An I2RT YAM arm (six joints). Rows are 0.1 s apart.
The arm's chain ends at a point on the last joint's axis. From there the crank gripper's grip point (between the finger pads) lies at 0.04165 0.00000 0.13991 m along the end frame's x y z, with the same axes.
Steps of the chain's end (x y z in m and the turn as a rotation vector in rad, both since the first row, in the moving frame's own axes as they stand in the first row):
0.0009, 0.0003, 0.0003, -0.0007, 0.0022, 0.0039
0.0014, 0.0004, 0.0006, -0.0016, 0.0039, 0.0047
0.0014, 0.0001, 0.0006, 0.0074, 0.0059, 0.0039
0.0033, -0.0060, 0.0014, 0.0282, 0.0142, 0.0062
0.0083, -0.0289, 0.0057, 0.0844, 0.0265, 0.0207
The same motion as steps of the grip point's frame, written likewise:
0.0012, 0.0006, 0.0002, -0.0007, 0.0022, 0.0039
0.0019, 0.0008, 0.0004, -0.0016, 0.0039, 0.0047
0.0022, -0.0008, 0.0003, 0.0074, 0.0059, 0.0039
0.0053, -0.0097, 0.0007, 0.0282, 0.0142, 0.0062
0.0121, -0.0397, 0.0041, 0.0844, 0.0265, 0.0207

